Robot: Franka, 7 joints.
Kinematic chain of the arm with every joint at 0, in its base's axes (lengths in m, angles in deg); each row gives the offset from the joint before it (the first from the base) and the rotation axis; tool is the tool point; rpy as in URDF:
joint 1: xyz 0 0 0.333 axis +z
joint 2: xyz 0 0 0 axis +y
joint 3: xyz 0 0 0.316 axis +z
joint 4: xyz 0.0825 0 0 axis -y
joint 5: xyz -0.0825 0 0.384 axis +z
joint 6: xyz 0 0 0 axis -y
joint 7: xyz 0.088 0 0 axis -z
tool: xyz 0 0 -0.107 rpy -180 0 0
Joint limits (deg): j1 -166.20..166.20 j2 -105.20..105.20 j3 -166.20..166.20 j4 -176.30..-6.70 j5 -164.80..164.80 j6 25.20..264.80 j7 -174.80..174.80
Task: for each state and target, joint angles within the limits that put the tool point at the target. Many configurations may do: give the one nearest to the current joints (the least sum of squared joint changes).
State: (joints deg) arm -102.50 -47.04 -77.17 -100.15 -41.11 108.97 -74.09
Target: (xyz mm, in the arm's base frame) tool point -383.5 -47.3 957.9
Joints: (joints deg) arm -92.37 -38.75 -37.89 -80.34 -40.00 120.57 -74.09
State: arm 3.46 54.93 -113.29 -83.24 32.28 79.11 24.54
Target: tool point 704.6 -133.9 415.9
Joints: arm 32.61 74.74 -92.04 -61.91 39.67 82.82 24.54
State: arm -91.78 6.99 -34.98 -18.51 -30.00 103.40 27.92
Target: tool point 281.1 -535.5 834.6
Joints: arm -52.08 24.08 -11.13 -32.86 -21.57 88.96 27.92
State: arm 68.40 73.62 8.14 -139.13 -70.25 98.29 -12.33
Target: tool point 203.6 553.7 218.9
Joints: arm 69.87 31.08 9.52 -109.82 -75.31 96.04 -12.33
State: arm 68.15 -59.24 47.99 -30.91 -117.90 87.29 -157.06
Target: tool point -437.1 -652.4 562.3
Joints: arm 60.43 -85.56 51.60 -24.53 -120.60 87.36 -157.06
